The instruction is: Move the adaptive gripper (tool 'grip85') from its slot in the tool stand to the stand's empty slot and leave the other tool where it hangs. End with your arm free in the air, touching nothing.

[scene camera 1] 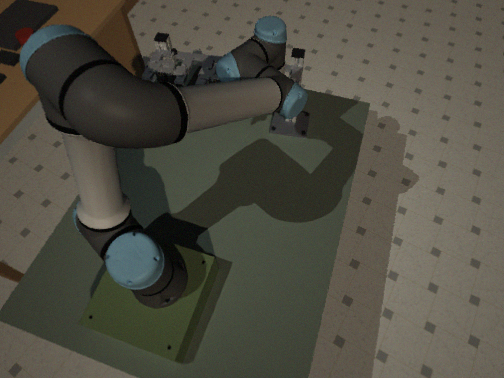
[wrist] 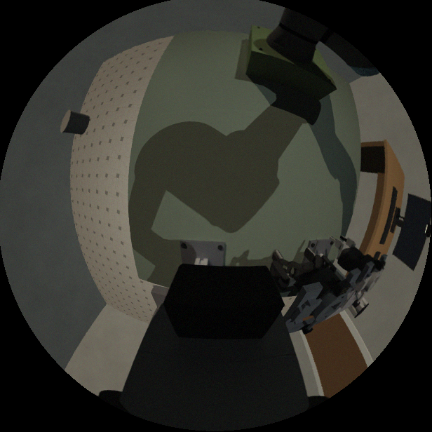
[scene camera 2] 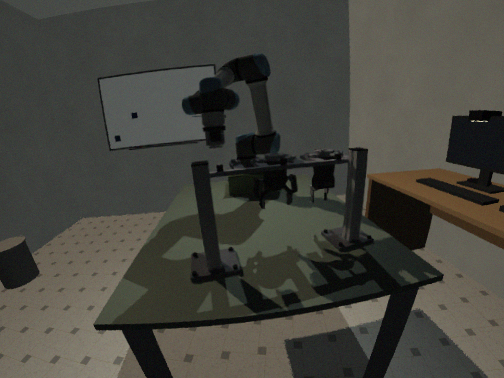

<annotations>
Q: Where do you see a parallel gripper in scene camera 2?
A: At 323,178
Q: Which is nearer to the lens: the parallel gripper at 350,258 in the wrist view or the adaptive gripper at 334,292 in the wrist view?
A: The adaptive gripper.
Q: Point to a tool stand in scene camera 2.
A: At 212,263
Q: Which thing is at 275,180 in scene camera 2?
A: An adaptive gripper.
</annotations>
